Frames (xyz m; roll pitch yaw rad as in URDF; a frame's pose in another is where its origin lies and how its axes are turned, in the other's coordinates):
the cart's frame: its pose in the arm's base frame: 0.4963 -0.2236 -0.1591 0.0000 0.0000 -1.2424
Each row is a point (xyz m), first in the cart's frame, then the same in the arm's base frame.
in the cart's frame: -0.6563 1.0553 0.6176
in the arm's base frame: 1.2835 0.7380 0.4585
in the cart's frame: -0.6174 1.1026 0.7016
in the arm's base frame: 1.3409 0.7164 0.5425
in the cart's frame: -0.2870 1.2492 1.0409
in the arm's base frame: 1.5862 0.4510 0.8818
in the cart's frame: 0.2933 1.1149 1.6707
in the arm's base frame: 1.6462 -0.1416 1.5116
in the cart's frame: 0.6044 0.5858 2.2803
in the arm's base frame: 1.2457 -0.6068 2.1212
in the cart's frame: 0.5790 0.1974 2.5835
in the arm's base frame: 0.8699 -0.7080 2.4244
